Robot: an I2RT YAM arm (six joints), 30 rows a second.
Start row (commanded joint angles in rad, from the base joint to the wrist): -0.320, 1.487, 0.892, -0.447, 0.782, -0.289
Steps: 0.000, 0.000, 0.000, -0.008, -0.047, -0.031; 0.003, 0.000, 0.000, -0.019, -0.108, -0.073; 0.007, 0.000, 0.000, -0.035, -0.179, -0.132; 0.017, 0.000, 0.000, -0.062, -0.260, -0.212; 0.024, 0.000, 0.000, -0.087, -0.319, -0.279; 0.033, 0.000, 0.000, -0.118, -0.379, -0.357; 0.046, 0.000, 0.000, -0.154, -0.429, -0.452; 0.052, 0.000, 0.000, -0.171, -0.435, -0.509; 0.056, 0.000, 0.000, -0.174, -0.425, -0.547; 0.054, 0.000, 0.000, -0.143, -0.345, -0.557; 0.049, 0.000, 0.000, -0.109, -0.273, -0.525; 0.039, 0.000, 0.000, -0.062, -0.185, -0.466; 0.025, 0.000, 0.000, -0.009, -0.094, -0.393; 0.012, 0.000, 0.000, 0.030, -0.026, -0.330; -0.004, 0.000, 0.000, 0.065, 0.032, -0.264; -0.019, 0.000, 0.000, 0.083, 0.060, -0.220; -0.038, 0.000, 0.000, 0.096, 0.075, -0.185; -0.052, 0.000, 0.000, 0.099, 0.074, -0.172; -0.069, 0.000, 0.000, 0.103, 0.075, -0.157; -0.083, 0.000, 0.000, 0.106, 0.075, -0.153
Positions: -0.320, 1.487, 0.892, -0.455, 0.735, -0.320; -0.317, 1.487, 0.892, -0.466, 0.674, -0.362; -0.313, 1.487, 0.892, -0.482, 0.603, -0.421; -0.303, 1.487, 0.892, -0.509, 0.522, -0.501; -0.296, 1.487, 0.892, -0.534, 0.463, -0.568; -0.287, 1.487, 0.892, -0.565, 0.403, -0.646; -0.274, 1.487, 0.892, -0.601, 0.353, -0.741; -0.268, 1.487, 0.892, -0.618, 0.347, -0.798; -0.264, 1.487, 0.892, -0.621, 0.357, -0.836; -0.266, 1.487, 0.892, -0.590, 0.437, -0.846; -0.271, 1.487, 0.892, -0.556, 0.509, -0.814; -0.281, 1.487, 0.892, -0.509, 0.597, -0.755; -0.295, 1.487, 0.892, -0.456, 0.688, -0.682; -0.308, 1.487, 0.892, -0.417, 0.756, -0.619; -0.324, 1.487, 0.892, -0.382, 0.814, -0.553; -0.339, 1.487, 0.892, -0.364, 0.842, -0.509; -0.358, 1.487, 0.892, -0.351, 0.857, -0.474; -0.372, 1.487, 0.892, -0.348, 0.856, -0.461; -0.389, 1.487, 0.892, -0.344, 0.857, -0.446; -0.403, 1.487, 0.892, -0.341, 0.857, -0.442
